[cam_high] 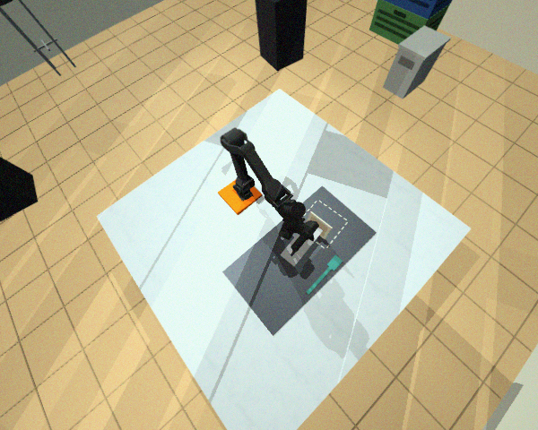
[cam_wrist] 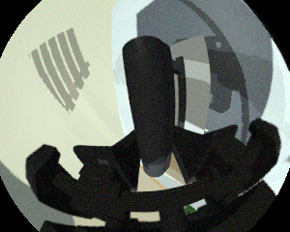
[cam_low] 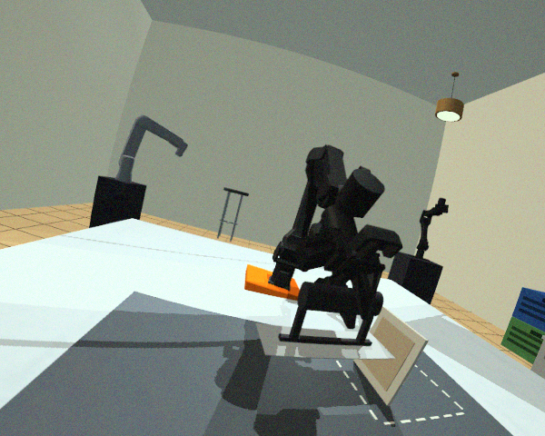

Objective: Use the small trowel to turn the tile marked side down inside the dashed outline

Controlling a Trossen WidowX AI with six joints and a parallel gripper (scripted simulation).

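My gripper tip is now 40 mm to the left of the dark mat and 130 mm above it. Also, from my gripper tip: tile: 40 mm behind, 80 mm to the left, 60 mm below; teal trowel: 130 mm ahead, 110 mm below.
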